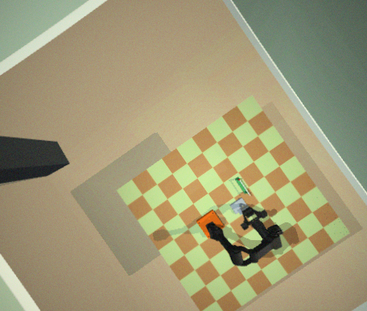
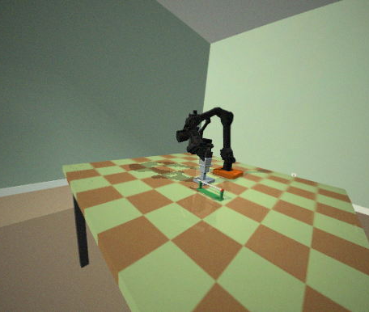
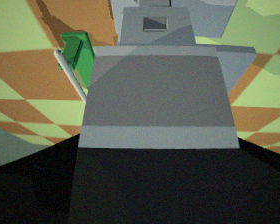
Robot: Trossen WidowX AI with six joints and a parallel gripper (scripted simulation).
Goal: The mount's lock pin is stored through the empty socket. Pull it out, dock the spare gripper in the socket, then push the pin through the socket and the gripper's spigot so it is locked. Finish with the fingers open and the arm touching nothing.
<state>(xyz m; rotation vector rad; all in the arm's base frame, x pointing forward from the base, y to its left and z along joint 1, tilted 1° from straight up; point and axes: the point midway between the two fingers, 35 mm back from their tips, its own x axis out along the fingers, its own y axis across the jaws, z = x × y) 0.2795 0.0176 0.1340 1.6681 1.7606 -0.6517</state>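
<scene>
The spare gripper lies 10 mm to the right of my gripper tip and 10 mm below it. Also, from my gripper tip: mount (80 mm below, 10 mm to the right, 10 mm behind); then green rest (110 mm to the left, 110 mm below, 90 mm ahead).
</scene>
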